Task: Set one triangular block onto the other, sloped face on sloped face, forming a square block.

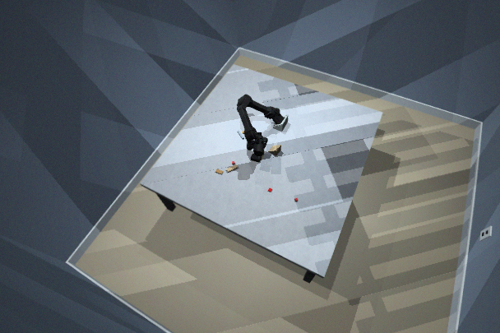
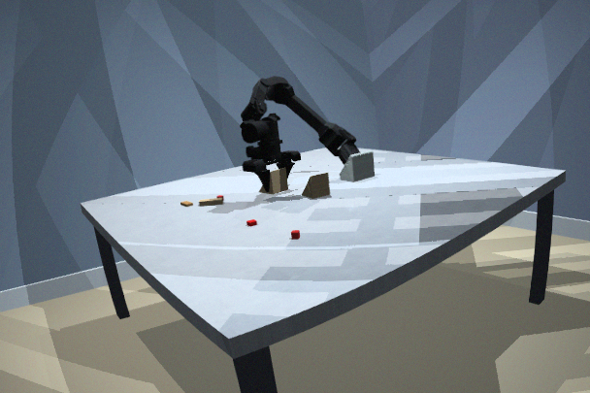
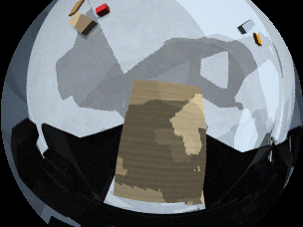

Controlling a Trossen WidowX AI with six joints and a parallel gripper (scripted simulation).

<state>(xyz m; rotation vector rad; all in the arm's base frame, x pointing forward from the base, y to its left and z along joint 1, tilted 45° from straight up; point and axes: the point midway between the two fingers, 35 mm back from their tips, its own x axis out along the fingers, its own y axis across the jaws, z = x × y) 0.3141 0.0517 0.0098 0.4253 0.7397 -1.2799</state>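
Right now my gripper tip is 1 cm to the right of the tan triangular block and 1 cm below it. Also, from my gripper tip: orange block (12 cm behind, 22 cm to the right, 3 cm below); then grey rod (9 cm behind, 22 cm to the right, 2 cm below).
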